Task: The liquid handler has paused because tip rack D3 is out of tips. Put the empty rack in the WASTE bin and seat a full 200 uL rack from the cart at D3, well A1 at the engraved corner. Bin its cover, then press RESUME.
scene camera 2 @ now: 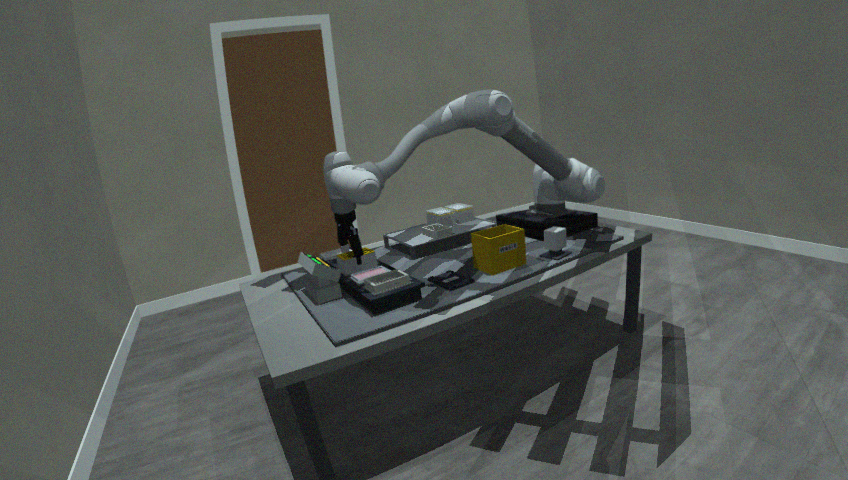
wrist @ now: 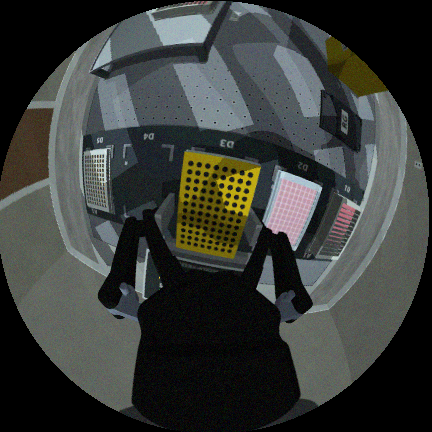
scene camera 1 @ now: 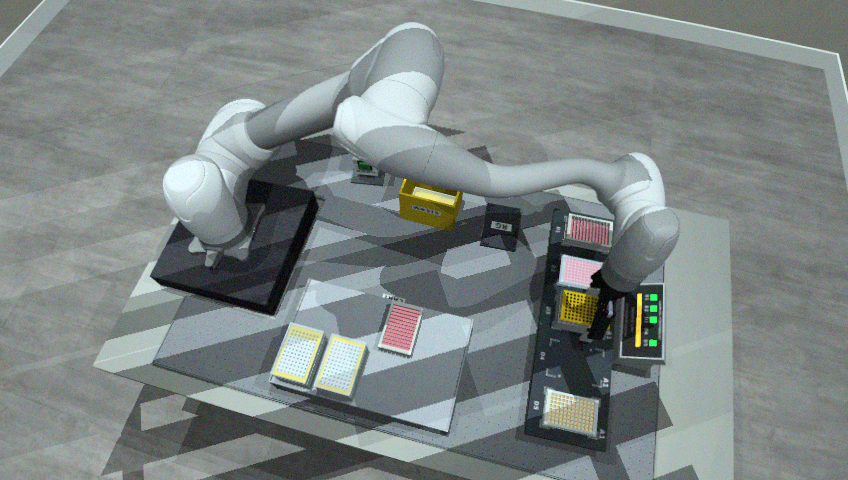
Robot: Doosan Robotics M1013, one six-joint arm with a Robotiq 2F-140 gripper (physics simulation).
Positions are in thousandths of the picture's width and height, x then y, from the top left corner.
Labels:
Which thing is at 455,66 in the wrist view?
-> A cart tray.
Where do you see a tan rack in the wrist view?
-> At 223,376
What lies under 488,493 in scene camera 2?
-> A cart tray.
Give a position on a grey box with green face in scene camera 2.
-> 655,499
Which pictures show my gripper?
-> Scene camera 2, the wrist view and scene camera 1: all of them.

